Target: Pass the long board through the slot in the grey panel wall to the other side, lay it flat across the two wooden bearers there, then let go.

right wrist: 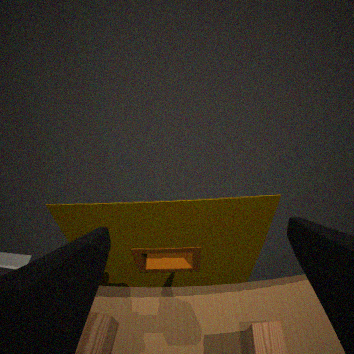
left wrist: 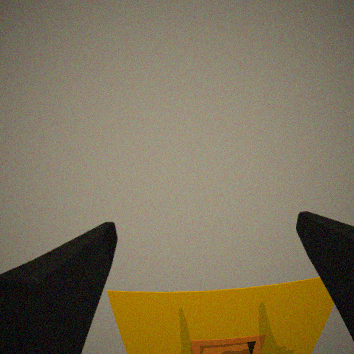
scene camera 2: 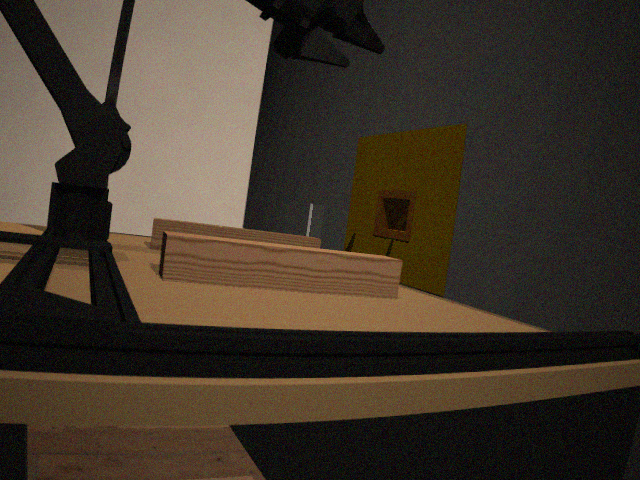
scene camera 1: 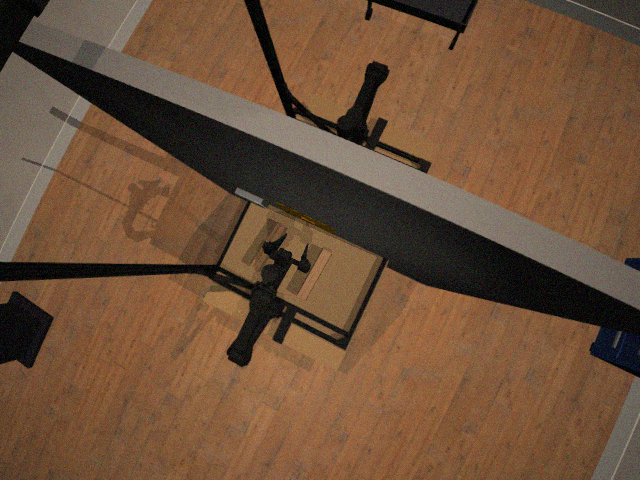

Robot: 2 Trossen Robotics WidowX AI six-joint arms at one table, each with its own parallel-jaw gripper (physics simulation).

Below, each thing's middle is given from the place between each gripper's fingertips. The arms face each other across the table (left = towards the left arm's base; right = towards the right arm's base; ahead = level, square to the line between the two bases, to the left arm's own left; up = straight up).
The slot [scene camera 2: 394, 214] lies 25 cm below my left hand, 11 cm to the right of it and 4 cm behind it.
Now: the slot 200 mm below my right hand, 130 mm to the left of it and 40 mm behind it.
